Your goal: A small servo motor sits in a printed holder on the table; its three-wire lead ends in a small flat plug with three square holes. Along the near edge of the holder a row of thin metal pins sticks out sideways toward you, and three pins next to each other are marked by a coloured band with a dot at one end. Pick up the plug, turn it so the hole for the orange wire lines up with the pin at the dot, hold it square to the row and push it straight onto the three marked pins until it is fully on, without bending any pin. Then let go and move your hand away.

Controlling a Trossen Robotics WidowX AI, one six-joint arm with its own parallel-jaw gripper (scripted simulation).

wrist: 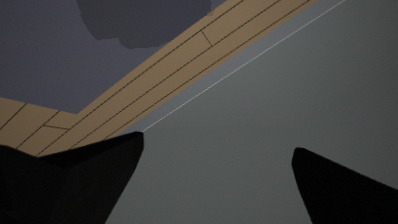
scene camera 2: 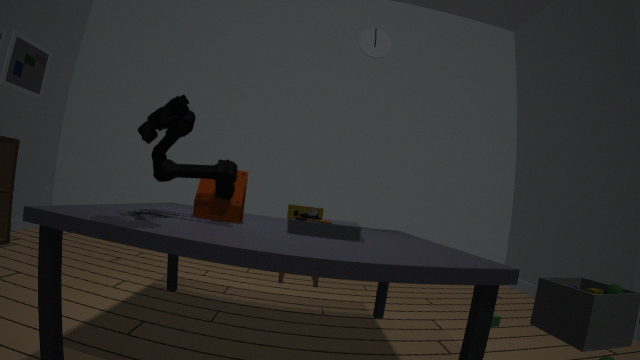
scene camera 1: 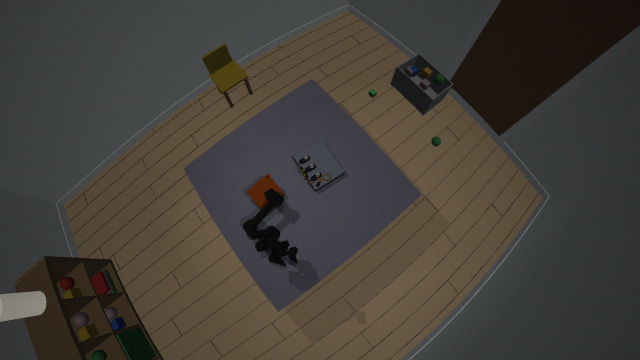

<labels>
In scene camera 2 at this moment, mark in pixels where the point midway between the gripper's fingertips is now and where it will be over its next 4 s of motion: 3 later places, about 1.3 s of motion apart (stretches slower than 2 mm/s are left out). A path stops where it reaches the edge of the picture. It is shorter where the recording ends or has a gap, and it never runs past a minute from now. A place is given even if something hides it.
My gripper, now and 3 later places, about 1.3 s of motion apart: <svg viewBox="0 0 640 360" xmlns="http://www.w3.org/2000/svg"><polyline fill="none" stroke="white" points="151,131 167,110 215,87 276,94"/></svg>
</labels>
